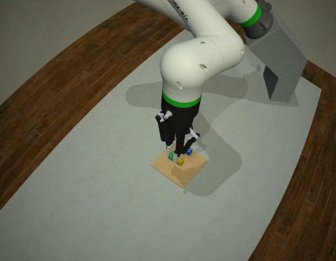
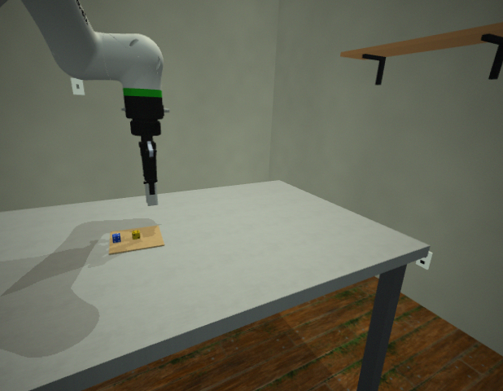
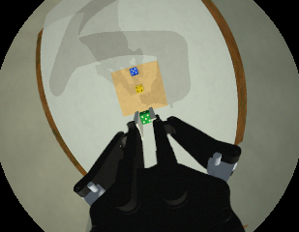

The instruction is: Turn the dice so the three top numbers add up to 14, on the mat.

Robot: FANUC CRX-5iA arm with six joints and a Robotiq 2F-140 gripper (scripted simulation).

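The yellow die lies 50 mm behind my hand, 10 mm to the left of it and 120 mm below it. The rest, counted from my hand: green die 20 mm below; tan mat 50 mm behind, 10 mm to the left, 140 mm below; blue die 100 mm behind, 30 mm to the left, 120 mm below.
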